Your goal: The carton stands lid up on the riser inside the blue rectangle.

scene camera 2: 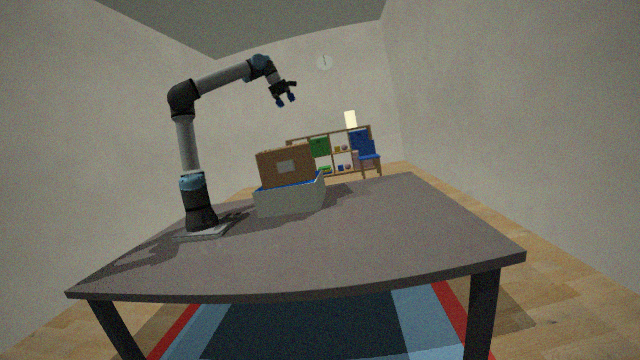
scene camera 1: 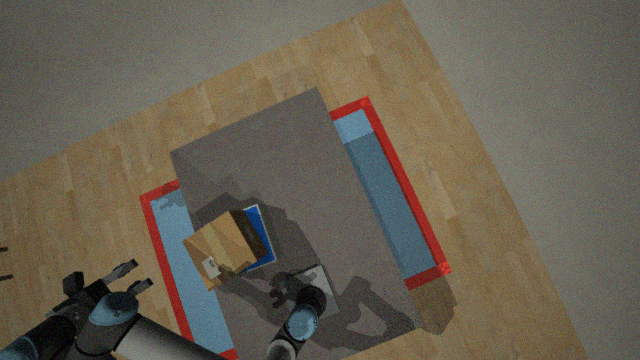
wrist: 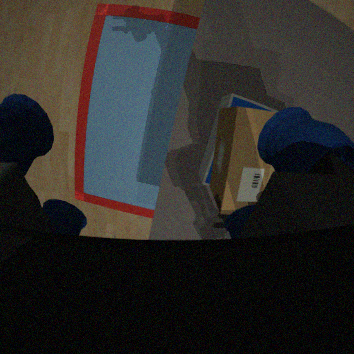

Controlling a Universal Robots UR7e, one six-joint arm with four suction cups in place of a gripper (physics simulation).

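Observation:
The brown carton stands upright on the riser, its taped, labelled lid side up. The riser is a pale grey box. The blue rectangle on its top shows along parts of the carton's edges; the rest is hidden under the carton. In scene camera 2 a thin blue strip shows along the carton's bottom edge. My gripper is open, with suction off and nothing on its blue cups. It hangs high above the carton's level, apart from it.
The riser stands on the grey-brown table, near my arm's base plate. A red-edged blue rug lies on the floor under the table. A shelf and a blue chair stand behind.

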